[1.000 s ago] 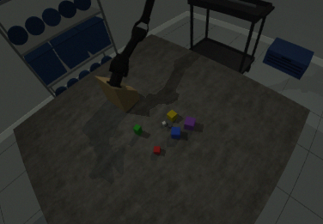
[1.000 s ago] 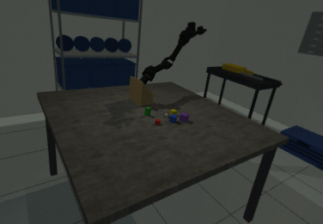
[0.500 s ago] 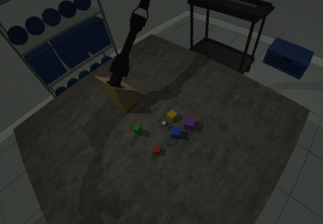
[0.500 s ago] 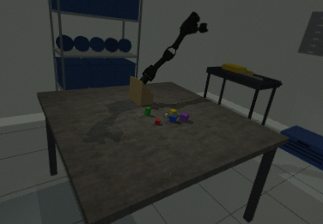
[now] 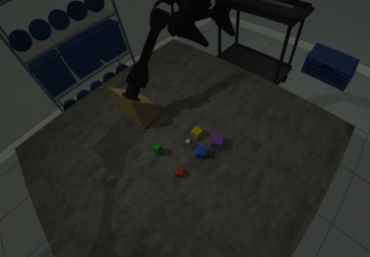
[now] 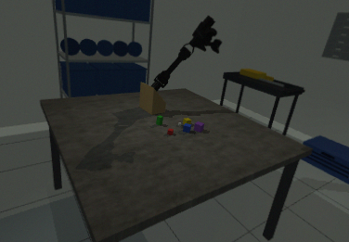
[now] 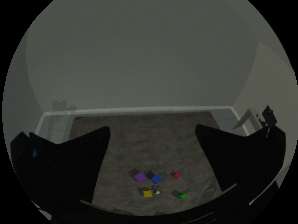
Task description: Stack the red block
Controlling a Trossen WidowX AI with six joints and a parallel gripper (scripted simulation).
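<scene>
Right now my gripper tip is 10 mm past the red block, 210 mm to the left of it and 480 mm above it. Round my gripper tip: purple block 470 mm below; then yellow block 100 mm behind, 30 mm to the right, 480 mm below; then blue block 10 mm behind, 90 mm to the right, 470 mm below.
</scene>
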